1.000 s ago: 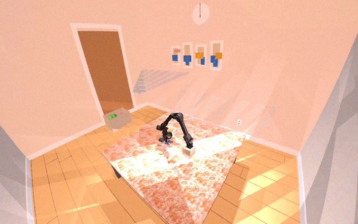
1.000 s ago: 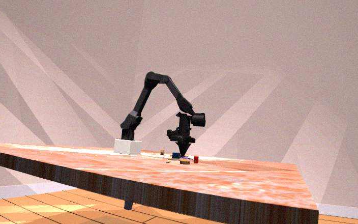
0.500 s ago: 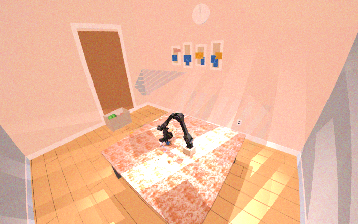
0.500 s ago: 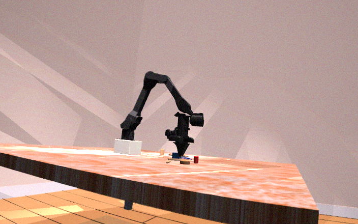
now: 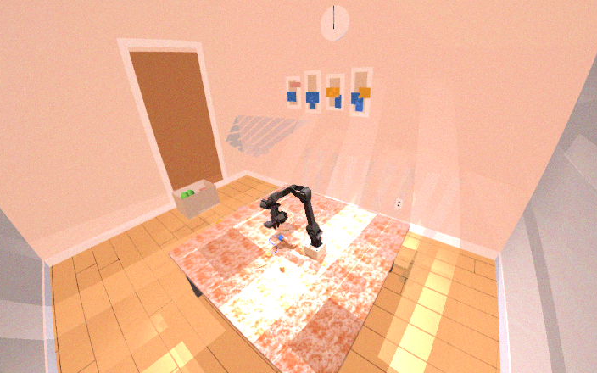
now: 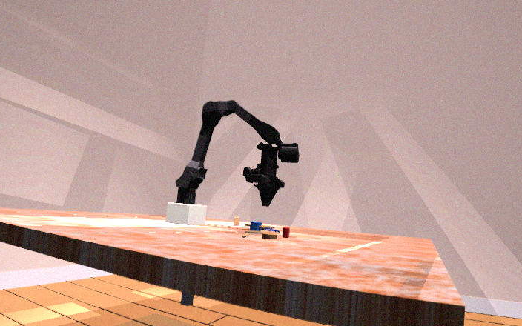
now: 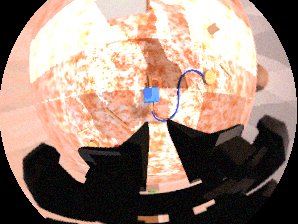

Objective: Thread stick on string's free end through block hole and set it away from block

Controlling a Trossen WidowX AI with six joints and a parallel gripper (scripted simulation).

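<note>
Right now the thin wooden stick is 70 mm below my gripper tip and 20 mm behind it. The rest, counted from my gripper tip: flat round wooden button (210 mm to the right, 150 mm ahead, 80 mm below); then red cylinder (150 mm ahead, 120 mm to the right, 70 mm below); then round button (150 mm to the left, 90 mm behind, 80 mm below).
</note>
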